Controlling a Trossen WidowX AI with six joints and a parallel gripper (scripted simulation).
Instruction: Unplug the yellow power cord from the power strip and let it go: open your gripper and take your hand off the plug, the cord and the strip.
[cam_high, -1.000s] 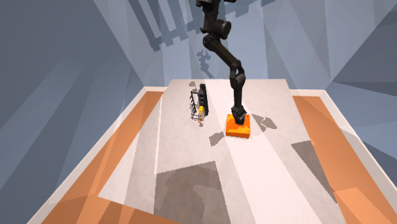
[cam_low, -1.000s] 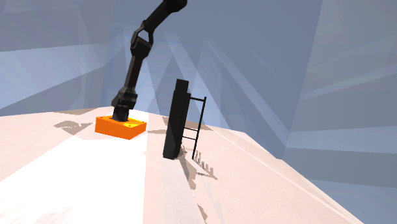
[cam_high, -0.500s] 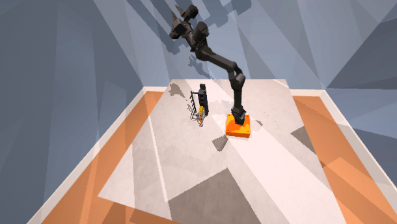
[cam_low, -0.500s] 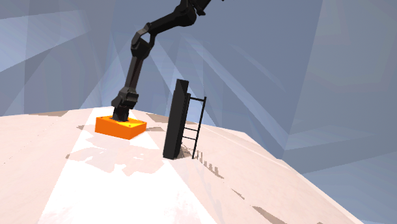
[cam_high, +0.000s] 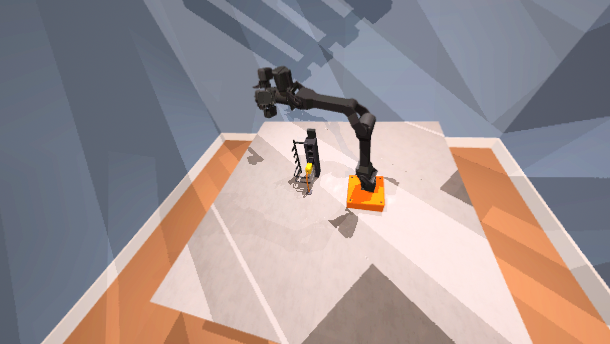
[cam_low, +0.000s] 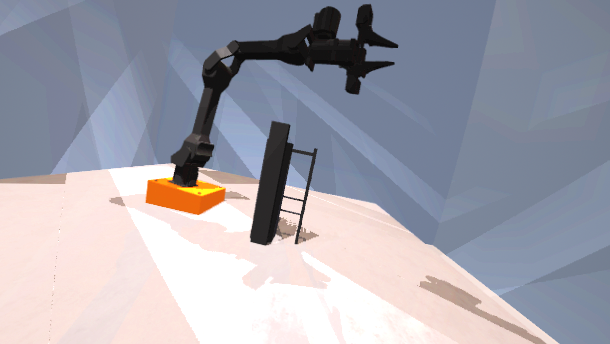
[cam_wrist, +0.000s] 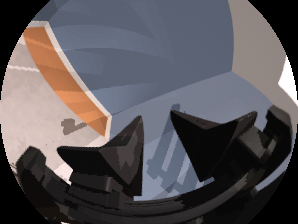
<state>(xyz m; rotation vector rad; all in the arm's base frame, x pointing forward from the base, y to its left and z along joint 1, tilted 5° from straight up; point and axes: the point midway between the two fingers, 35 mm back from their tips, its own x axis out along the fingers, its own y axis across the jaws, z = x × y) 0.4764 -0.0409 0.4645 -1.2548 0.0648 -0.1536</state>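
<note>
My gripper tip is 23 cm past the yellow plug, 3 cm to the right of it and 36 cm above it. Also, from my gripper tip: black ladder-like rack: 14 cm behind, 1 cm to the right, 37 cm below.
</note>
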